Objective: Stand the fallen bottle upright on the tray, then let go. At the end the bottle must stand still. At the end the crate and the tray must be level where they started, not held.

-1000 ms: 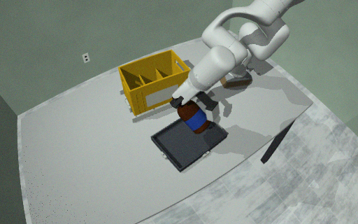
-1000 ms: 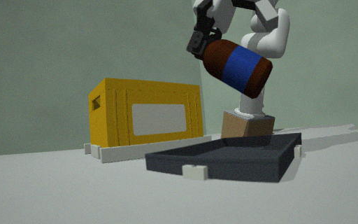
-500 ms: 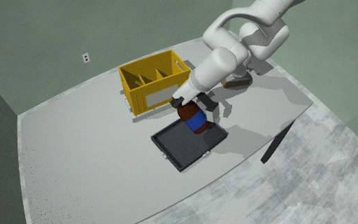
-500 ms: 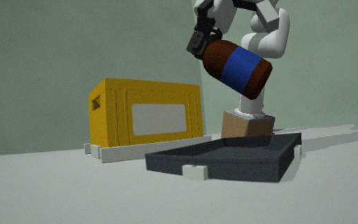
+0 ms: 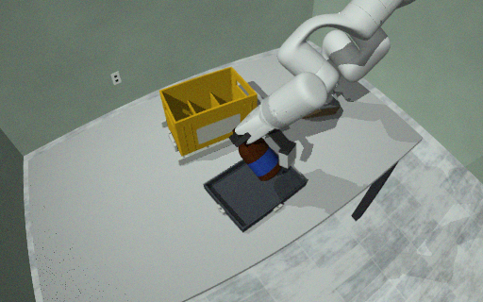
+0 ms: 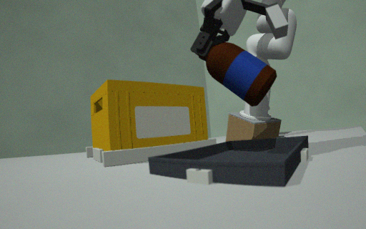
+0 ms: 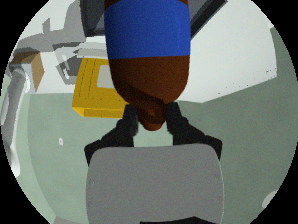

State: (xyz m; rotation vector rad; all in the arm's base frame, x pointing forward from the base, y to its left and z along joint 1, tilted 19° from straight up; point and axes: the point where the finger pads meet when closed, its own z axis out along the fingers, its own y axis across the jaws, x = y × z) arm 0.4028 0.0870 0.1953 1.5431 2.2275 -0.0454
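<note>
My hand is 2 cm past the brown bottle, 3 cm to the right of it and 4 cm above it. The rest, counted from my hand: dark grey tray: 2 cm behind, 5 cm to the left, 19 cm below; yellow crate: 1 cm behind, 25 cm to the right, 12 cm below.
</note>
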